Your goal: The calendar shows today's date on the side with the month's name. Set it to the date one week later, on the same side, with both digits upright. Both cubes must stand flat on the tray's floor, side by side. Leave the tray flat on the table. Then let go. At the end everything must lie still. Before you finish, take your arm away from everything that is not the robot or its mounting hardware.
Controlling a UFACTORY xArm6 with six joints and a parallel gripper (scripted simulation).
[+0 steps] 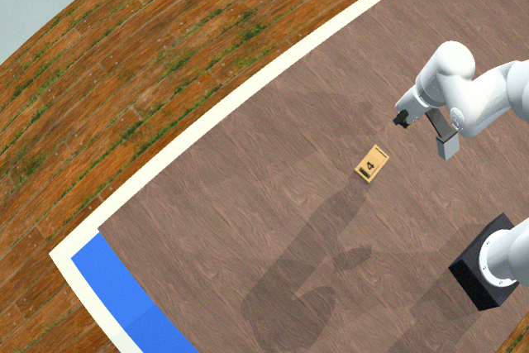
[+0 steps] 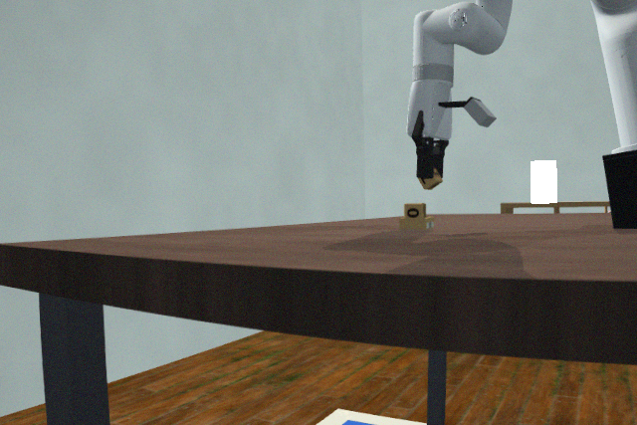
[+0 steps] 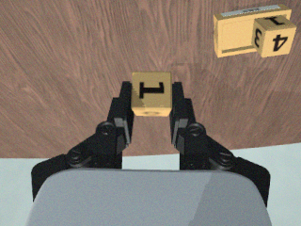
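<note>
The wooden cube lies 20 mm below my hand. Round my hand: tray 110 mm to the left, 100 mm below.
</note>
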